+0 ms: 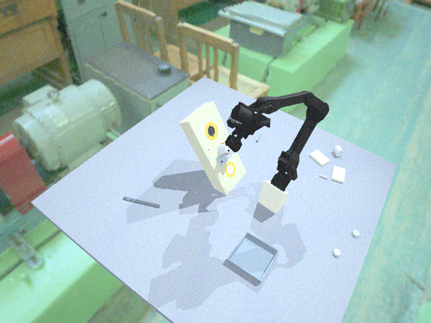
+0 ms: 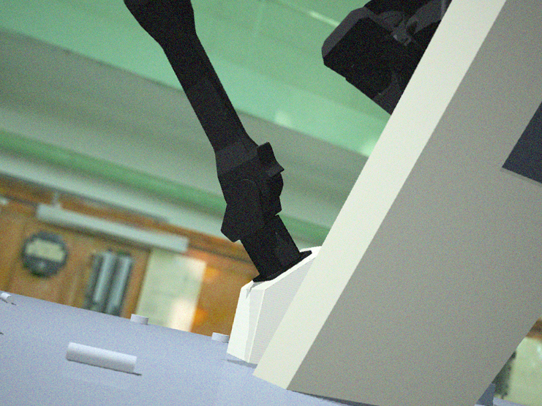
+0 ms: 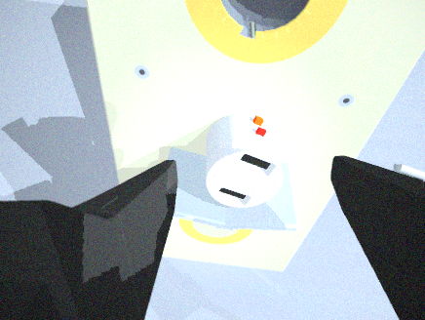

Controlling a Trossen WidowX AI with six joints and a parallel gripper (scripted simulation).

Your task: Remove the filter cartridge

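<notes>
Now: the round filter cartridge 60 mm below my gripper tip and 10 mm ahead of it. The rest, counted from my gripper tip: cream service panel (90 mm below, 60 mm ahead); tray (330 mm behind, 270 mm to the left, 230 mm below).
</notes>
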